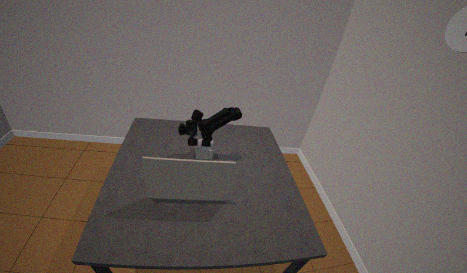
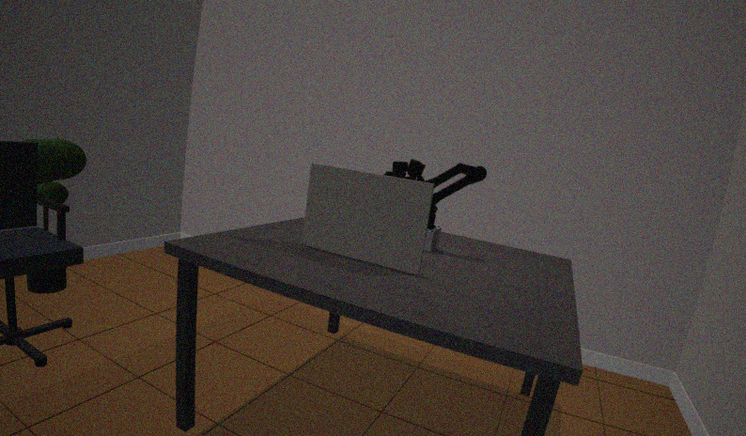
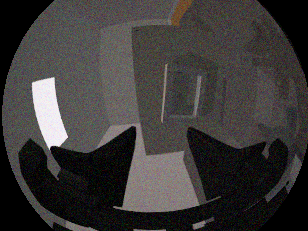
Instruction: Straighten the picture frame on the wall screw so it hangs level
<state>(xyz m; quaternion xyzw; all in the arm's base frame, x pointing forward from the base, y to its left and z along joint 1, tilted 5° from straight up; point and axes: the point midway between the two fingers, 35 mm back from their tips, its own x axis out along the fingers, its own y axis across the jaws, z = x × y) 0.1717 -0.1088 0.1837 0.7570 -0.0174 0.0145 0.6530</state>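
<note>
My gripper tip is now 21 cm short of the picture frame, 1 cm to the right of it and 9 cm above it. Round my gripper tip: grey wall panel (22 cm ahead, 1 cm to the left, 11 cm below).
</note>
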